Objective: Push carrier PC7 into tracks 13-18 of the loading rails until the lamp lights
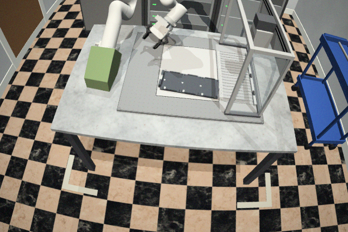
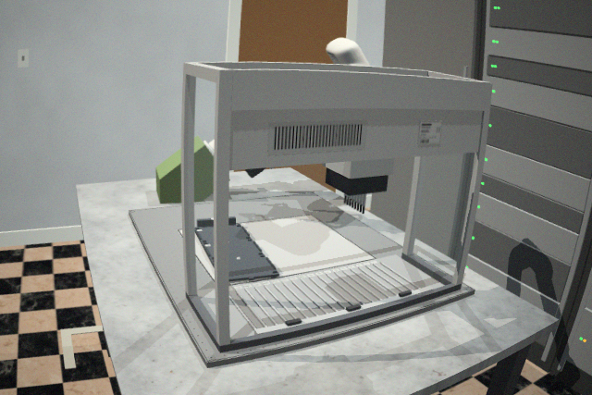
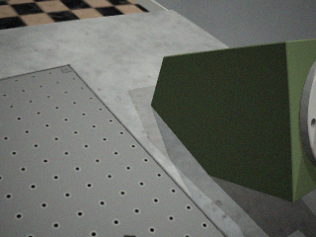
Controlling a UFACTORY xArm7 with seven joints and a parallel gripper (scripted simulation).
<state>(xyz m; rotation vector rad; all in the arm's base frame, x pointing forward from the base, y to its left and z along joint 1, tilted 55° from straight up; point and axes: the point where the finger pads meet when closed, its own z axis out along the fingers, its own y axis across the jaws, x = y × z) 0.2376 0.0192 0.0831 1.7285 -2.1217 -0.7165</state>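
My gripper is now 27 cm short of the carrier PC7, 14 cm to the left of it and 13 cm above it.
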